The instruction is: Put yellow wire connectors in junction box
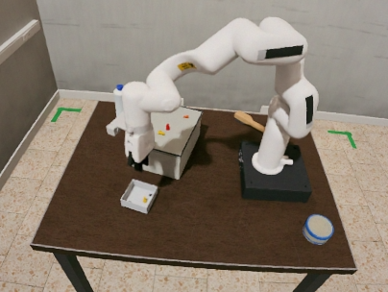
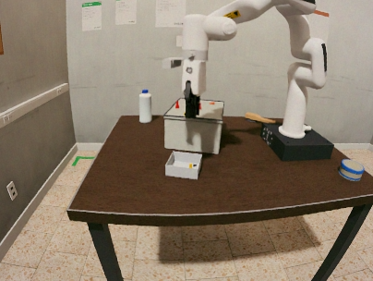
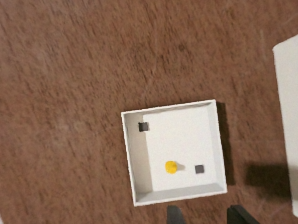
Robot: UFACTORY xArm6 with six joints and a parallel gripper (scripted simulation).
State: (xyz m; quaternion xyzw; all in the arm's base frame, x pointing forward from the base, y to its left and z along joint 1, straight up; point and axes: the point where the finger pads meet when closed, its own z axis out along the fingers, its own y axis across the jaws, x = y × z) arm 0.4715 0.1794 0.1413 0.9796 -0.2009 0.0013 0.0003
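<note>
The red wire connector is 260 mm to the right of my hand, 60 mm below it and 60 mm behind it. The rest, counted from my hand: tool case (280 mm to the right, 110 mm below, 50 mm behind); orange wire connector (350 mm to the right, 130 mm behind, 70 mm below); blue-rimmed tape roll (640 mm behind, 190 mm below, 90 mm to the left).
</note>
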